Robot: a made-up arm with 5 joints.
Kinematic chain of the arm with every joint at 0, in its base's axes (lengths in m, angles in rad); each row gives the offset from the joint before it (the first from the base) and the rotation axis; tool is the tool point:
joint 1: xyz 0 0 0.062 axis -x
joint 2: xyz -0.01 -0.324 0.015 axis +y
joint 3: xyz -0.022 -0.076 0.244 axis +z
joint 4: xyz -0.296 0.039 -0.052 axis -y
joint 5: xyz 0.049 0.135 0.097 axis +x
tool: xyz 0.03 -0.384 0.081
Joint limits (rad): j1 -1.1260..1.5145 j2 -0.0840..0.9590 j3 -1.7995..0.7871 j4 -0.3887..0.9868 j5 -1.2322..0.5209
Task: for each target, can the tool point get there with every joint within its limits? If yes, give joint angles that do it. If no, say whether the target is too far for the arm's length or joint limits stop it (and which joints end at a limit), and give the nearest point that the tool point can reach.
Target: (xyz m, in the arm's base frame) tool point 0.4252 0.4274 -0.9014
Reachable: no: joint limits stop it (at a limit: joint 1, joint 4, joint 5) | nearest point 0.3968 0.3638 -0.1873 | short by 0.718 m
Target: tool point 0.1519 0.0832 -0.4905
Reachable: no: joint limits stop it (at a limit: joint 1, joint 2, joint 4, joint 5) | nearest point 0.4418 0.3013 -0.1882 | short by 0.472 m
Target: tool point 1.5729 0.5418 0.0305
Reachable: no: too far | nearest point 0.6498 0.2479 0.1258 | short by 0.973 m
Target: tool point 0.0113 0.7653 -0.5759
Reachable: no: joint limits stop it (at a limit: joint 1, joint 4, joint 5) | nearest point 0.0058 0.5574 -0.1757 | short by 0.451 m
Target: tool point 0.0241 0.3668 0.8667
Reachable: yes | joints 1.2585 0.5929 0.2993 0.3877 -0.3406
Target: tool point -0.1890 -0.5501 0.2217
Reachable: yes | joints -0.8249 0.1925 -1.2133 0.0190 -0.2218
